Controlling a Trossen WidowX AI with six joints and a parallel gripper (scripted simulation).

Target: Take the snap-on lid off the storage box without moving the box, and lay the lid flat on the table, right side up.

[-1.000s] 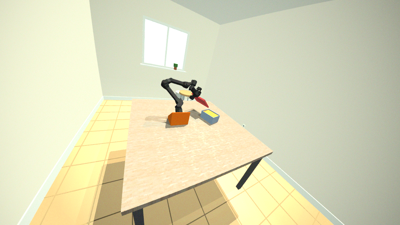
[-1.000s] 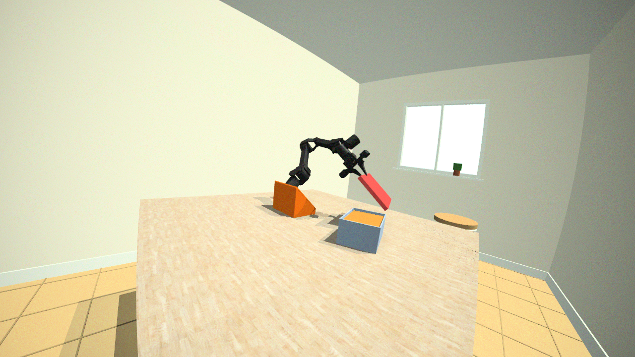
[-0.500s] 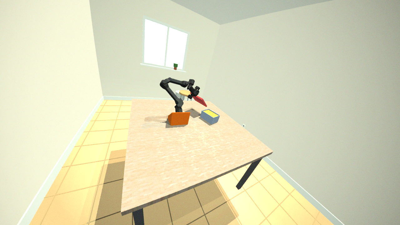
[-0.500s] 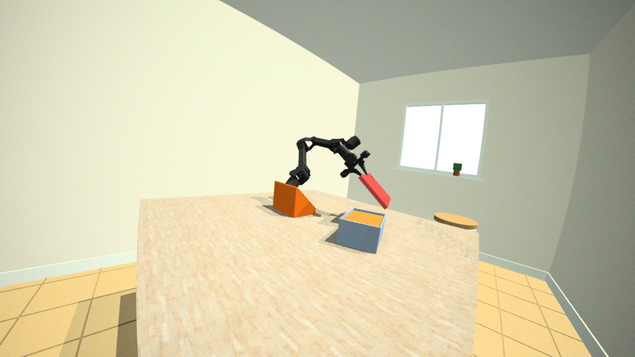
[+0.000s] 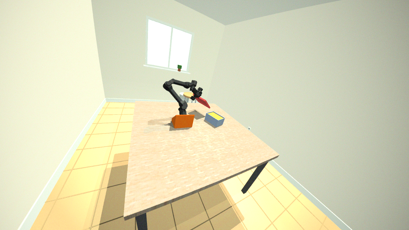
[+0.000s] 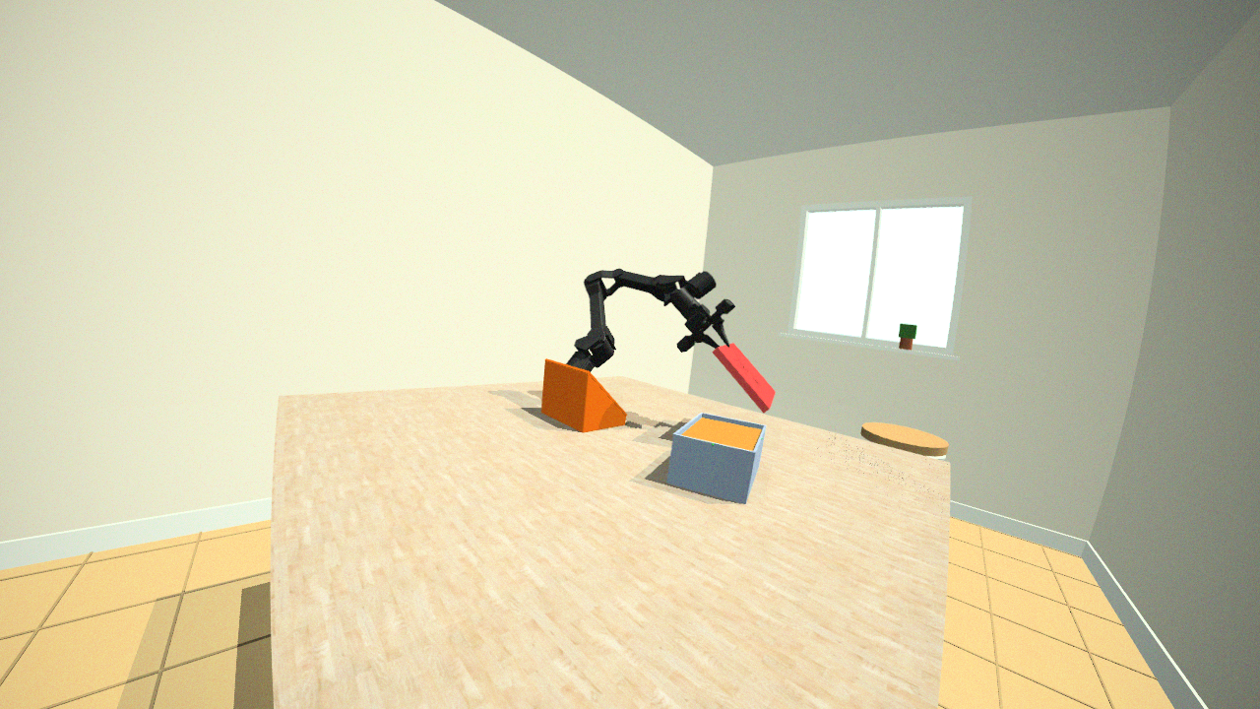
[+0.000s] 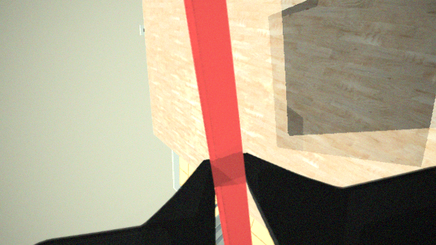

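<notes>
Right now my gripper tip is 6 cm short of the red lid, 2 cm to the right of it and 5 cm above it. Also, from my gripper tip: blue storage box (14 cm ahead, 25 cm to the right, 18 cm below).
</notes>
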